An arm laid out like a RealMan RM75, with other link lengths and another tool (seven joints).
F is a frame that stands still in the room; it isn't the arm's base.
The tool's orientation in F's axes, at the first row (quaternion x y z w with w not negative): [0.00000 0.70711 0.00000 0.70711]
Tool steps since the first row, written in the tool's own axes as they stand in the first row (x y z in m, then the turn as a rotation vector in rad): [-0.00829 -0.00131 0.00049 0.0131 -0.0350 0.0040]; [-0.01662 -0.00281 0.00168 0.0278 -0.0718 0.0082]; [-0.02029 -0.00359 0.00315 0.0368 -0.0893 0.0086]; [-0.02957 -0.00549 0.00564 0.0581 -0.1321 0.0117]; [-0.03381 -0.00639 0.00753 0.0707 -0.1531 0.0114]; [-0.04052 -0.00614 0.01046 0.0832 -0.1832 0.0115]
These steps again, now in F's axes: [0.00049 -0.00131 0.00829 0.0040 -0.0350 -0.0131]; [0.00168 -0.00281 0.01662 0.0082 -0.0718 -0.0278]; [0.00315 -0.00359 0.02029 0.0086 -0.0893 -0.0368]; [0.00564 -0.00549 0.02957 0.0117 -0.1321 -0.0581]; [0.00753 -0.00639 0.03381 0.0114 -0.1531 -0.0707]; [0.01046 -0.00614 0.04052 0.0115 -0.1832 -0.0832]
